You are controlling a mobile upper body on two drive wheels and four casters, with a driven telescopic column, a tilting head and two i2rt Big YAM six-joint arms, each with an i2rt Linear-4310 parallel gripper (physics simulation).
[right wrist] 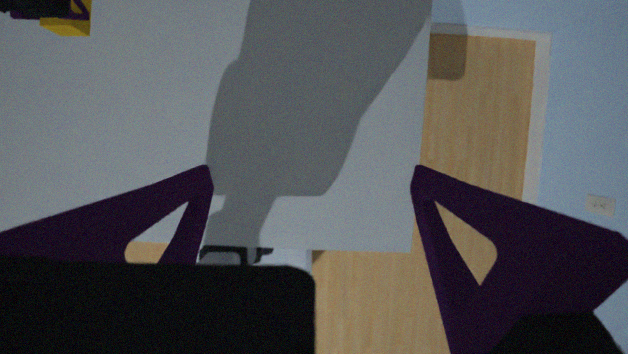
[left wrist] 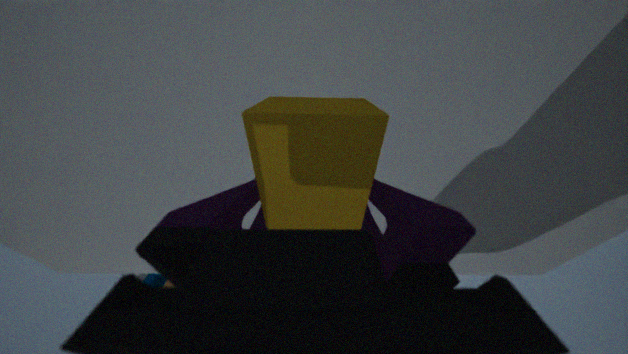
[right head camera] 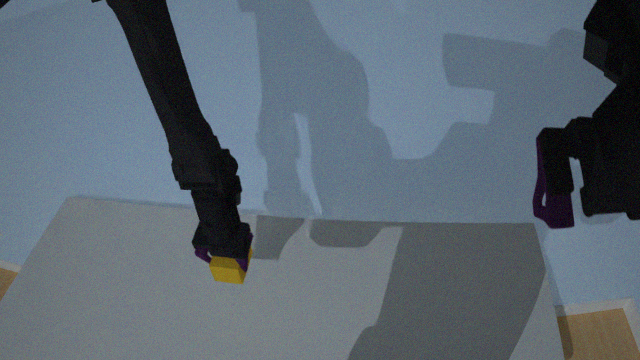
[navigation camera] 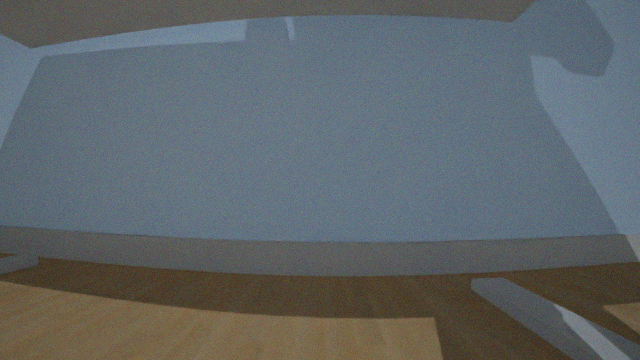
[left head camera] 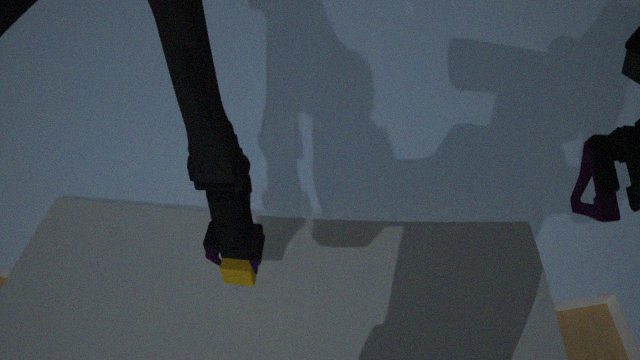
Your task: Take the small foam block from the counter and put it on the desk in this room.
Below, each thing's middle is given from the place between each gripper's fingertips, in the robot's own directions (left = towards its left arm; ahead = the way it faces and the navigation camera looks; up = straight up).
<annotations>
I see my left gripper 1 cm short of the yellow foam block [left head camera: 234, 271] and 2 cm below it.
My right hand is 45 cm to the right of the yellow foam block, 41 cm above it and 27 cm short of it.
</annotations>
